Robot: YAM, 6 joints.
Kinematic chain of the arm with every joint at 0, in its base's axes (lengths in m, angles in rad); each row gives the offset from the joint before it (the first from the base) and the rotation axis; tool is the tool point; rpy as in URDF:
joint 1: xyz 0 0 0.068 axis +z
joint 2: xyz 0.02 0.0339 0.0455 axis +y
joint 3: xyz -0.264 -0.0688 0 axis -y
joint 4: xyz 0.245 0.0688 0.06 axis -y
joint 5: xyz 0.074 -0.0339 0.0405 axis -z
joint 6: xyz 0.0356 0 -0.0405 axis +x
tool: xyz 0 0 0 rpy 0 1.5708 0
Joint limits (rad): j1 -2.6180..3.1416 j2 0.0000..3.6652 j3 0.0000..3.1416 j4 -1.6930..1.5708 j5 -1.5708..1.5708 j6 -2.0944..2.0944
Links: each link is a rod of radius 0.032 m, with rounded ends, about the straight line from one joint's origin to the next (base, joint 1, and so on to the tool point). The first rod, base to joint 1, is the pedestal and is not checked.
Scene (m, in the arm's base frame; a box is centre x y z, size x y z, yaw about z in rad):
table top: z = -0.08
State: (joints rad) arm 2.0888 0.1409 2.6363 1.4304 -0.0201 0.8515
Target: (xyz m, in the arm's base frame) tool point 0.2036 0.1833 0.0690
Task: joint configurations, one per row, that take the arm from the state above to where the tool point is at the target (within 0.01 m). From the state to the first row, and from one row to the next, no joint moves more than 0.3 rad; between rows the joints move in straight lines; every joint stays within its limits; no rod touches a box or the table.
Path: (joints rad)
1: 1.9216 0.3512 2.3618 1.3365 0.0004 0.8515
2: 1.7545 0.5614 2.0873 1.2426 0.0208 0.8515
3: 1.5873 0.7717 1.8128 1.1487 0.0413 0.8515
4: 1.4202 0.9820 1.5383 1.0548 0.0618 0.8515
5: 1.2530 1.1922 1.2638 0.9609 0.0822 0.8515
6: 1.0859 1.4025 0.9893 0.8670 0.1027 0.8515
7: 0.9187 1.6128 0.7148 0.7730 0.1231 0.8515
8: 0.7516 1.8230 0.4402 0.6791 0.1436 0.8515

